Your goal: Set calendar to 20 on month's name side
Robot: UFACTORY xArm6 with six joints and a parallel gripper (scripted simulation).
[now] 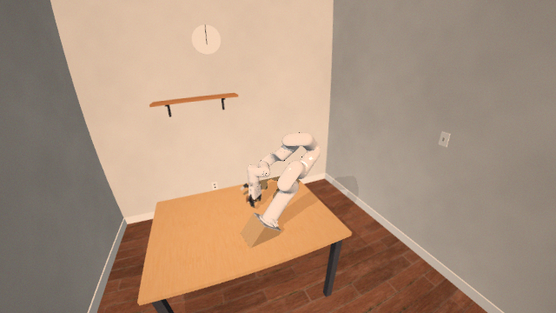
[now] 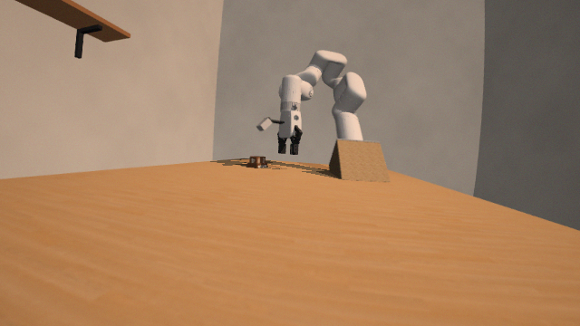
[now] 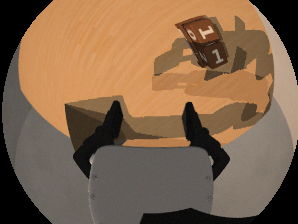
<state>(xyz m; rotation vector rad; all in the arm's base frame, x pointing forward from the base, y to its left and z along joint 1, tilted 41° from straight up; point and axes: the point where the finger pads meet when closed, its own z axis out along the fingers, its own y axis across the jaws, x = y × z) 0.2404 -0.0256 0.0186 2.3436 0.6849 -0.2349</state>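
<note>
The brown tray lies 120 mm ahead of my hand, 10 mm to the right of it and 60 mm below it.
</note>
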